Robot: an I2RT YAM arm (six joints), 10 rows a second.
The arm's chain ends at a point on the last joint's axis. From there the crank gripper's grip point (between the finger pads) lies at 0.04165 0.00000 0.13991 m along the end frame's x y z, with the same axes.
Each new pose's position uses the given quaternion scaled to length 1; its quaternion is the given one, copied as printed.
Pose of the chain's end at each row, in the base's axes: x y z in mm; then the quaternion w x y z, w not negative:
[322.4 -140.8 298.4 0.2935 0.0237 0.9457 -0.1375]
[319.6 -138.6 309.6 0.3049 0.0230 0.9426 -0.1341]
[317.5 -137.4 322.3 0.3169 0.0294 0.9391 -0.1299]
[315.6 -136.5 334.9 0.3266 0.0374 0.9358 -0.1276]
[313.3 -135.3 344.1 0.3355 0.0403 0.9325 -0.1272]
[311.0 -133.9 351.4 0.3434 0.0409 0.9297 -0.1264]
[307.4 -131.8 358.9 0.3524 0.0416 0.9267 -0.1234]
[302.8 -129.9 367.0 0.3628 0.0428 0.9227 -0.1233]
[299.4 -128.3 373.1 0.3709 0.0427 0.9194 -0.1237]
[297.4 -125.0 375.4 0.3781 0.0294 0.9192 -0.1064]
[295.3 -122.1 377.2 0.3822 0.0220 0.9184 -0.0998]
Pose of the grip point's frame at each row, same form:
[364.7 -180.6 164.5 0.2935 0.0237 0.9457 -0.1375]
[365.3 -177.5 176.5 0.3049 0.0230 0.9426 -0.1341]
[366.5 -175.3 190.1 0.3169 0.0294 0.9391 -0.1299]
[367.1 -173.9 203.5 0.3266 0.0374 0.9358 -0.1276]
[367.3 -172.7 213.7 0.3355 0.0403 0.9325 -0.1272]
[367.2 -171.2 221.9 0.3434 0.0409 0.9297 -0.1264]
[366.2 -168.3 230.4 0.3524 0.0416 0.9267 -0.1234]
[364.5 -166.5 239.8 0.3628 0.0428 0.9227 -0.1233]
[363.3 -165.1 247.1 0.3709 0.0427 0.9194 -0.1237]
[364.1 -156.6 249.4 0.3781 0.0294 0.9192 -0.1064]
[363.5 -151.6 251.5 0.3822 0.0220 0.9184 -0.0998]

